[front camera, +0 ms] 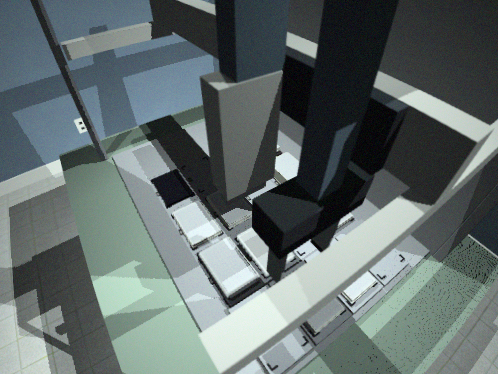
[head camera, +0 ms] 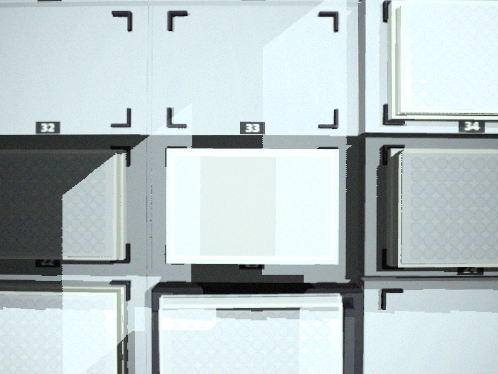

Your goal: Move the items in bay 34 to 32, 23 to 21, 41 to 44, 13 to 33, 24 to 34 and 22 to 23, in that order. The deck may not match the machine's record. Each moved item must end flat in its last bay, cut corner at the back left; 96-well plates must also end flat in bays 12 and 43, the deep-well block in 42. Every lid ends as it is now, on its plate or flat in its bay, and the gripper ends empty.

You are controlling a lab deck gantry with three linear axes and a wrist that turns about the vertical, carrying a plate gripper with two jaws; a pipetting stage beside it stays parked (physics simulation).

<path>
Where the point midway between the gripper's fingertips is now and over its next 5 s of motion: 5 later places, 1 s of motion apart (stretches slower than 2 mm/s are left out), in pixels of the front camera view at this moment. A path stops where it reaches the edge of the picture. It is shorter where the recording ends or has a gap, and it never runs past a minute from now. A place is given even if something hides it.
The gripper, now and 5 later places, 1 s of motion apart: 297, 261; 262, 329; 268, 203; 285, 131; 333, 212; 360, 243
</path>
